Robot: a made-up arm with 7 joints.
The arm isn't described. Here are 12 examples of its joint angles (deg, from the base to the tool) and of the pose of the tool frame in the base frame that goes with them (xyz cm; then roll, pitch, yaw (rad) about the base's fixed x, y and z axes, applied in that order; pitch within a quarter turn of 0, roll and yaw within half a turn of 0).
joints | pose
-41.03 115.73 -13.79 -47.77 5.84 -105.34 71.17 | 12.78 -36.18 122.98 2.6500 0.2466 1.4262
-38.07 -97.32 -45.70 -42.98 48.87 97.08 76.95 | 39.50 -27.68 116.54 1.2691 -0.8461 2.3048
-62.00 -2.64 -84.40 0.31 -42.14 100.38 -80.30 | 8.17 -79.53 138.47 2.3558 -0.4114 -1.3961
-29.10 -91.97 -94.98 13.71 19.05 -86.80 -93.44 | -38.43 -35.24 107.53 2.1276 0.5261 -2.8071
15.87 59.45 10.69 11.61 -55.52 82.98 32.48 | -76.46 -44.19 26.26 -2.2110 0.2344 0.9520
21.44 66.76 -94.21 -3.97 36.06 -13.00 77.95 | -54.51 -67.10 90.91 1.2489 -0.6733 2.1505
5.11 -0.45 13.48 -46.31 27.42 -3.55 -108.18 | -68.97 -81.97 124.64 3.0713 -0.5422 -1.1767
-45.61 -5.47 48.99 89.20 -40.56 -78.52 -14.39 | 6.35 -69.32 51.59 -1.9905 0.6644 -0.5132
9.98 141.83 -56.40 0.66 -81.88 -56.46 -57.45 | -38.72 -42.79 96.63 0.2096 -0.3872 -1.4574
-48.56 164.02 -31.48 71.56 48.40 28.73 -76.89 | 7.34 -49.84 117.69 -0.0930 -0.3769 -1.7893
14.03 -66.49 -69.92 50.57 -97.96 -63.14 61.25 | -46.35 -75.19 62.46 -3.0613 0.8374 -0.0647
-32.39 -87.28 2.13 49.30 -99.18 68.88 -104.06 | 34.76 -21.53 51.20 -0.5666 0.0255 -0.2971
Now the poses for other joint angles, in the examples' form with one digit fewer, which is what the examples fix.
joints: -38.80 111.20 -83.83 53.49 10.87 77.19 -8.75
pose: -1.0 -33.9 159.0 0.834 -0.014 -0.353
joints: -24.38 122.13 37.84 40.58 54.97 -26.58 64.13
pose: -20.3 -45.9 96.4 -2.814 0.998 1.983
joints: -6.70 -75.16 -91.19 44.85 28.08 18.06 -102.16
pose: -33.1 -4.5 113.4 1.642 0.303 1.665
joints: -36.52 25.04 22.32 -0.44 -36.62 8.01 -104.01
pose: -53.9 -37.4 117.8 -1.649 -1.073 3.055
